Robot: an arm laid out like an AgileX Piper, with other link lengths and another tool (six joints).
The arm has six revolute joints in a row. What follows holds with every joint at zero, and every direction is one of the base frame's. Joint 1 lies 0.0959 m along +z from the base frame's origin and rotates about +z. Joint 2 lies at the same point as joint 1 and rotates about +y. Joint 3 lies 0.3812 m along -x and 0.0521 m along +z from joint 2 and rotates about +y. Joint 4 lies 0.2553 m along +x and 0.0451 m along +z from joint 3 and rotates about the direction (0.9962, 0, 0.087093). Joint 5 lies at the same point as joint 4 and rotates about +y. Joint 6 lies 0.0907 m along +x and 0.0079 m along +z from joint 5 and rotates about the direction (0.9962, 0, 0.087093). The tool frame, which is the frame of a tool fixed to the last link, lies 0.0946 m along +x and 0.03 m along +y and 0.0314 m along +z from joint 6; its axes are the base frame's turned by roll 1.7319, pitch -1.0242 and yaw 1.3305 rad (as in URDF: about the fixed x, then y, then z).
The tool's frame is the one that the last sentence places.
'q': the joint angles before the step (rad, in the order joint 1, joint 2, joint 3, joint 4, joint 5, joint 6). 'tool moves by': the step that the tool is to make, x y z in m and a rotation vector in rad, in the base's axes. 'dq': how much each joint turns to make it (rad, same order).
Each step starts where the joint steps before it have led.
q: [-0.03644, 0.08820, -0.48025, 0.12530, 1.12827, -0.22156]
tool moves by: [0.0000, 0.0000, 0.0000, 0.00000, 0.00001, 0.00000]
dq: [0.00000, 0.00001, 0.00000, 0.00000, 0.00001, 0.00000]
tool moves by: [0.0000, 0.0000, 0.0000, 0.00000, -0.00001, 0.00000]
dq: [0.00000, -0.00001, 0.00000, 0.00000, -0.00001, 0.00000]
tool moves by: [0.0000, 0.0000, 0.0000, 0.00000, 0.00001, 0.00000]
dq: [0.00000, 0.00001, 0.00000, 0.00000, 0.00001, 0.00000]
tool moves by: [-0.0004, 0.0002, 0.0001, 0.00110, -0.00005, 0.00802]
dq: [0.00752, 0.00017, -0.00005, 0.00118, -0.00013, 0.00005]
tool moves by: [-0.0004, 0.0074, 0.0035, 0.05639, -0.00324, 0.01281]
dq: [-0.00038, -0.00014, 0.00010, 0.04955, -0.00369, 0.01543]
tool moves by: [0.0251, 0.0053, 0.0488, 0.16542, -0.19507, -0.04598]
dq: [-0.00938, 0.03795, -0.00230, 0.10260, -0.24367, 0.06614]
